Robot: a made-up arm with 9 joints. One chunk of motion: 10 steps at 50 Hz.
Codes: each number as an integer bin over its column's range. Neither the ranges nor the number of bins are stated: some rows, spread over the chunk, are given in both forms.
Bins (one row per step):
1: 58 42 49 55 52 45 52 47 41
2: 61 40 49 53 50 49 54 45 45
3: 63 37 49 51 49 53 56 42 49
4: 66 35 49 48 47 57 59 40 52
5: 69 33 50 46 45 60 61 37 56
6: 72 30 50 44 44 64 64 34 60
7: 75 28 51 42 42 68 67 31 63
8: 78 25 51 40 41 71 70 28 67
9: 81 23 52 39 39 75 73 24 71
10: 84 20 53 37 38 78 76 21 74
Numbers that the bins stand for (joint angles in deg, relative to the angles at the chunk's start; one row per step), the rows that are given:
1: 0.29 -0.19 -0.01 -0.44 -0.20 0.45 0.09 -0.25 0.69
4: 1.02 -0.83 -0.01 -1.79 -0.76 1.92 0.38 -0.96 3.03
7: 1.85 -1.47 0.08 -2.95 -1.32 3.26 0.71 -1.88 5.37
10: 2.67 -2.21 0.16 -3.91 -1.77 4.48 1.08 -2.90 7.71
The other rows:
2: 0.56 -0.38 -0.01 -0.83 -0.42 0.94 0.17 -0.45 1.54
3: 0.75 -0.65 -0.01 -1.21 -0.54 1.43 0.25 -0.76 2.39
5: 1.30 -1.02 0.04 -2.17 -0.98 2.28 0.46 -1.27 3.88
6: 1.57 -1.29 0.04 -2.56 -1.10 2.77 0.58 -1.57 4.73
8: 2.12 -1.75 0.08 -3.33 -1.43 3.62 0.83 -2.19 6.22
9: 2.40 -1.93 0.12 -3.52 -1.66 4.11 0.96 -2.59 7.07

